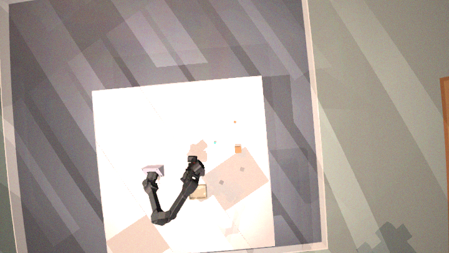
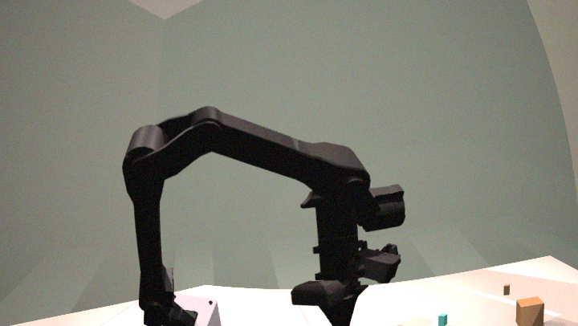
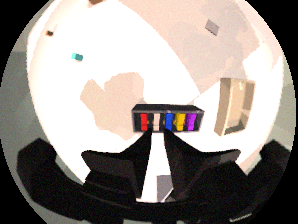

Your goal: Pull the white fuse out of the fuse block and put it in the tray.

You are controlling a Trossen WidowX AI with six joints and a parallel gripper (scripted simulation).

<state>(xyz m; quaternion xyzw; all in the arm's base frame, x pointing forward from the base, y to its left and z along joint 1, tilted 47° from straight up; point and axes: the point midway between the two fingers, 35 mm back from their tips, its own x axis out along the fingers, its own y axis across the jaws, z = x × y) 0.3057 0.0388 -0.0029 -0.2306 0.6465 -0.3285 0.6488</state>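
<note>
The white fuse lies 4 cm below my gripper tip. Round my gripper tip: orange cube (32 cm ahead, 9 cm to the left, 4 cm below); tan tray (20 cm to the right, 6 cm below); tiny teal piece (16 cm ahead, 15 cm to the left, 5 cm below).
</note>
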